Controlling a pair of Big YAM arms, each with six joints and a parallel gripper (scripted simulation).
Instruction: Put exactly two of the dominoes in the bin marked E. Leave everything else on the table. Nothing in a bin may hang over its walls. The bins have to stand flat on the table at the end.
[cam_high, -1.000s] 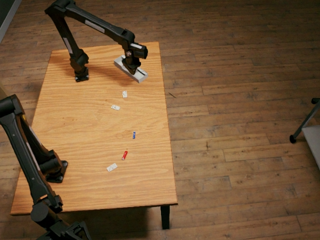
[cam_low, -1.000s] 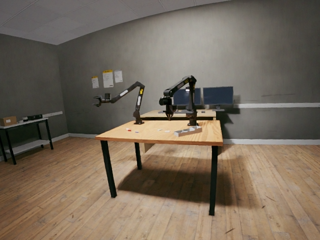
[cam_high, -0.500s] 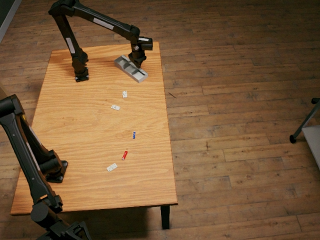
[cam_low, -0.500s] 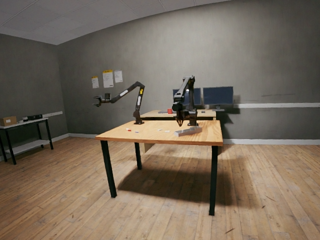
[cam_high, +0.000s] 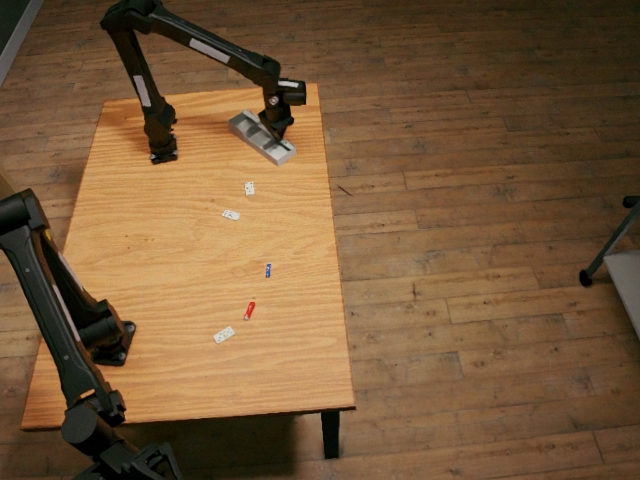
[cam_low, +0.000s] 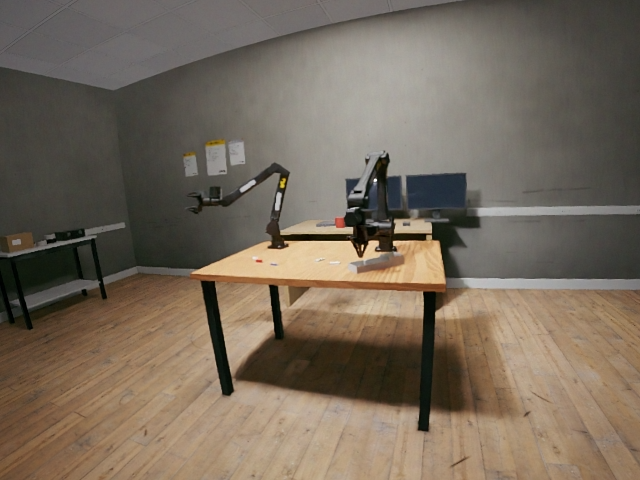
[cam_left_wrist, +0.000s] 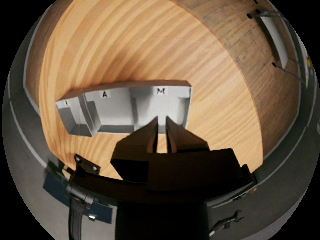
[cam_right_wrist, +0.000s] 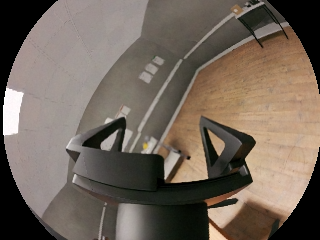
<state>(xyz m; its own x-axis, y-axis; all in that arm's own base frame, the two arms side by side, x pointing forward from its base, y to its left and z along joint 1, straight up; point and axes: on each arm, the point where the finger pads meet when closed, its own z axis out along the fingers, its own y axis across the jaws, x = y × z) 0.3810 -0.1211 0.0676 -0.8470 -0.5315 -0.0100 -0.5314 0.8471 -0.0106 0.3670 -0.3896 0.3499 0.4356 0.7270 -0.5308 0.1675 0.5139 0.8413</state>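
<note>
The grey bin is 70 mm behind my left hand, 50 mm to the left of it and 50 mm below it. Also, from my left hand: small blue piece: 460 mm to the right, 60 mm below, 10 mm behind; small red piece: 590 mm to the right, 60 mm below, 50 mm behind.
</note>
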